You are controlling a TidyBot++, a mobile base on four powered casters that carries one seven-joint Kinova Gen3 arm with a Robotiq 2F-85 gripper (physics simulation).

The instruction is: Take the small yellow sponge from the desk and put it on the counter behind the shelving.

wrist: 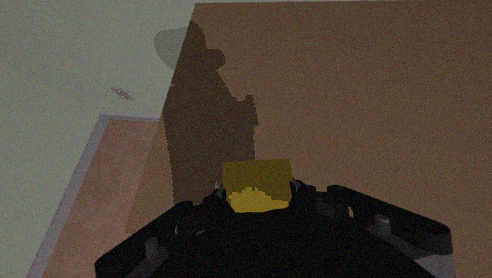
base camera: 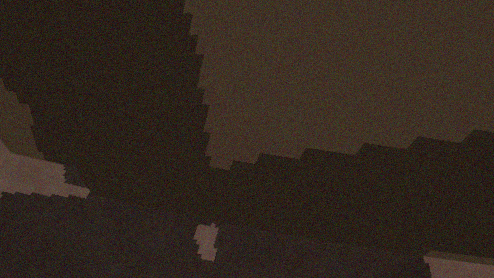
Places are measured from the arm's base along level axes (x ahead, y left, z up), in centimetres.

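Pixels of known places: gripper, between the fingertips: (wrist: 257,188).
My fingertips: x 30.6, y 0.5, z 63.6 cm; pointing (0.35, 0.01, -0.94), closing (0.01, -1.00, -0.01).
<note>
For each thing: its top centre in the pictures, then the offset to it from my fingertips. Level surfaces: height alone.
- small yellow sponge, centre of its top: (wrist: 260,220) dy +0.1, dx -2.6, dz +2.5 cm
- broad brown flat surface, height of its surface: dz -12.3 cm
- small plate, centre of its top: (wrist: 114,88) dy +79.5, dx +68.5, dz -57.6 cm
- reddish floor, height of its surface: dz -103.3 cm
The small yellow sponge (wrist: 257,173) is between the fingertips in the wrist view, its upper part in shade and its lower part brightly lit. My gripper (wrist: 257,188) is shut on it and holds it in front of or over a broad brown flat surface (wrist: 370,100). This surface looks like the counter top, though its identity is not certain. The shadow of the arm and gripper falls across its left part. The gap between sponge and surface is hard to judge. The sponge and gripper do not show in the base camera view. The desk and shelving cannot be identified.
In the wrist view, a pale wall (wrist: 60,60) with a small plate (wrist: 121,93) is at the left, above a strip of reddish floor (wrist: 95,200). The base camera view is dark: a large brown panel (base camera: 350,70) fills the upper right, close by, above shadowed floor (base camera: 125,240).
</note>
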